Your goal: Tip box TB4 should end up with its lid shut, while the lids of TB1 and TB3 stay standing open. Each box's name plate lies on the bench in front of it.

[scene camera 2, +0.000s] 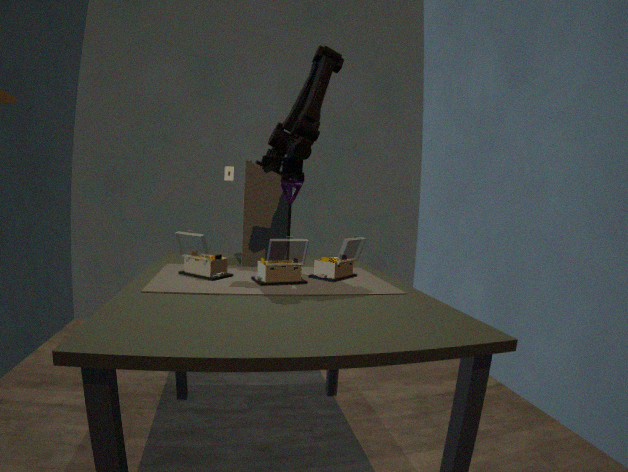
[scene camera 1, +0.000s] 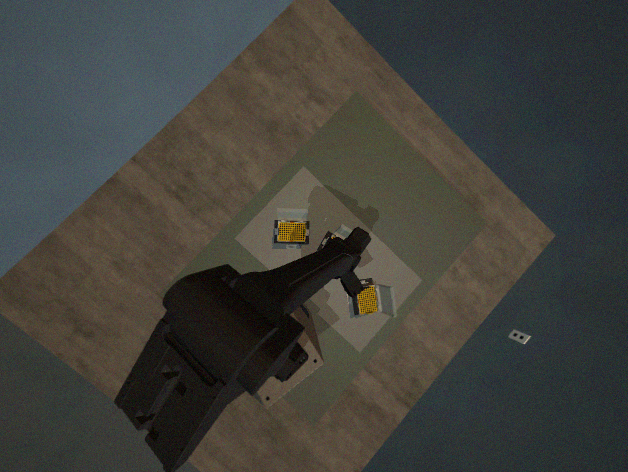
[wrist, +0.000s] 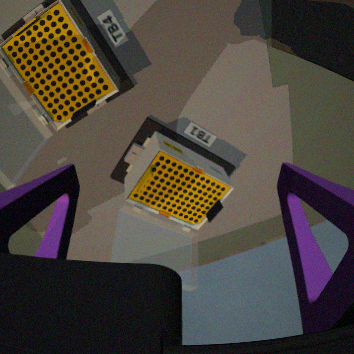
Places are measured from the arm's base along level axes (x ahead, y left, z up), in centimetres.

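Where they show: gripper, fingertip midpoint: (scene camera 2: 291,202) (wrist: 177,174).
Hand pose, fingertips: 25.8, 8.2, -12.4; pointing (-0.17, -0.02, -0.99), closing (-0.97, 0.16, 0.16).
Things, the pixels of their top centre, and the offset from my fingertips, as dx, dy, dz. Level surfaces: height alone.
- Box TB4 at its top centre: (wrist: 63,61) (scene camera 2: 278,260) (scene camera 1: 338,252) +8.1, -3.8, -18.9
- Box TB1 at its top centre: (wrist: 182,200) (scene camera 2: 334,256) (scene camera 1: 291,231) -0.9, +16.2, -18.1
- Box TB3 at its top centre: (scene camera 2: 208,255) (scene camera 1: 365,300) +2.6, -27.4, -18.9
- pale mat at its surface level: dz -25.5
- green table at its surface level: dz -25.8
Box TB4 (scene camera 1: 326,240) (scene camera 2: 279,272) (wrist: 60,65) has its clear lid (scene camera 1: 343,231) (scene camera 2: 296,251) standing open; the arm partly covers it in scene camera 1. Its name plate (wrist: 112,28) shows in the wrist view. Box TB1 (scene camera 1: 291,231) (scene camera 2: 332,267) (wrist: 177,187) has its lid (scene camera 2: 352,248) (wrist: 155,242) standing open, with its plate (wrist: 200,133) in front. Box TB3 (scene camera 1: 367,299) (scene camera 2: 205,265) has its lid (scene camera 1: 386,299) (scene camera 2: 191,243) standing open; it does not show in the wrist view. My gripper (scene camera 2: 290,201) (wrist: 177,174) is open and empty, high above the boxes.
The boxes stand on a pale mat (scene camera 1: 289,192) (scene camera 2: 172,286) on the green table (scene camera 1: 406,187) (scene camera 2: 284,324). A brown upright panel (scene camera 2: 257,203) stands behind them, near the arm. The arm (scene camera 1: 299,276) (scene camera 2: 304,111) reaches over the mat from the panel's side.
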